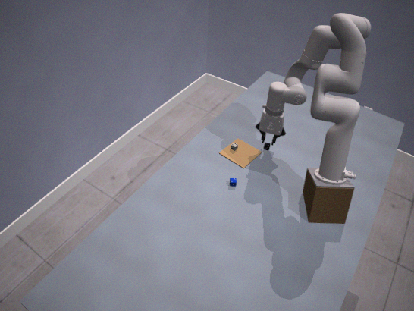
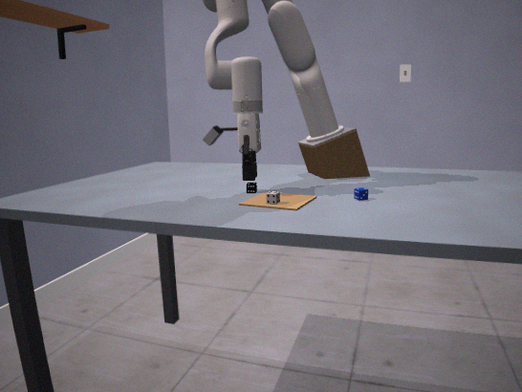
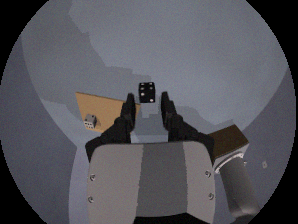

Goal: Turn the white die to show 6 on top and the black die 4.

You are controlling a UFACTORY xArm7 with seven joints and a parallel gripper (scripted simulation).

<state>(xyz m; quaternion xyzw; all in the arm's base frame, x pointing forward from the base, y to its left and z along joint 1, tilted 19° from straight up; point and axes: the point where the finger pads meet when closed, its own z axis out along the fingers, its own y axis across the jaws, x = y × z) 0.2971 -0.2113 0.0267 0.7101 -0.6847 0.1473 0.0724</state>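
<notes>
The black die is 4 cm below my hand. Also, from my hand: blue die: 28 cm to the left, 8 cm ahead, 4 cm below; then white die: 14 cm ahead, 7 cm to the left, 4 cm below; then mat: 10 cm ahead, 8 cm to the left, 5 cm below.
</notes>
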